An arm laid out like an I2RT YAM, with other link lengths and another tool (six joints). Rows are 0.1 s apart.
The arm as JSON. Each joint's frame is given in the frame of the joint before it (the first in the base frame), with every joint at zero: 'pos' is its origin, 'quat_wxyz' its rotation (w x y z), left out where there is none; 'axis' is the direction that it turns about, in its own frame. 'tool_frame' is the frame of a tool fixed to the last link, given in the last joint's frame.
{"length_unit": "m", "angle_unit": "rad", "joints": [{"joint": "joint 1", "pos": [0.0, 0.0, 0.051], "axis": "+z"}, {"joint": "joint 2", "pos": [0.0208, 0.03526, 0.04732], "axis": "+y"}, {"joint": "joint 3", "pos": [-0.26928, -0.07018, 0.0], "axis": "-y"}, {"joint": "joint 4", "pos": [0.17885, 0.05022, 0.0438], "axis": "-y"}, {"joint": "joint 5", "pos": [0.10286, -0.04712, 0.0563], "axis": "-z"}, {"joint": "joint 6", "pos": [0.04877, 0.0, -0.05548], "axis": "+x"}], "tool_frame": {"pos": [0.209, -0.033, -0.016], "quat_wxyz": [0.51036, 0.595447, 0.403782, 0.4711]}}
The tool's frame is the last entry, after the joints.
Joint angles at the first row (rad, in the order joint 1, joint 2, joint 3, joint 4, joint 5, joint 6):
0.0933, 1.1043, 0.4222, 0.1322, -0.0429, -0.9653
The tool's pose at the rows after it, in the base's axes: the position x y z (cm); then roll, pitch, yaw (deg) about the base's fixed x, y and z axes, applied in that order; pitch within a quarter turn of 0, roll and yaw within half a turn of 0:
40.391 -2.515 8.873 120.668 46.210 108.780
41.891 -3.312 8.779 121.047 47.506 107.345
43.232 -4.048 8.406 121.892 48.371 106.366
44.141 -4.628 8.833 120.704 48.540 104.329
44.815 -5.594 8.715 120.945 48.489 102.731
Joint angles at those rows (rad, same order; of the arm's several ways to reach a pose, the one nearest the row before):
0.0990, 1.1874, 0.4263, 0.2264, 0.0041, -0.9580
0.0997, 1.2700, 0.4489, 0.2870, 0.0422, -0.9623
0.0981, 1.3492, 0.4760, 0.3323, 0.0734, -0.9631
0.0883, 1.3836, 0.4965, 0.3600, 0.0825, -0.9583
0.0734, 1.4216, 0.5216, 0.3692, 0.0962, -0.9498

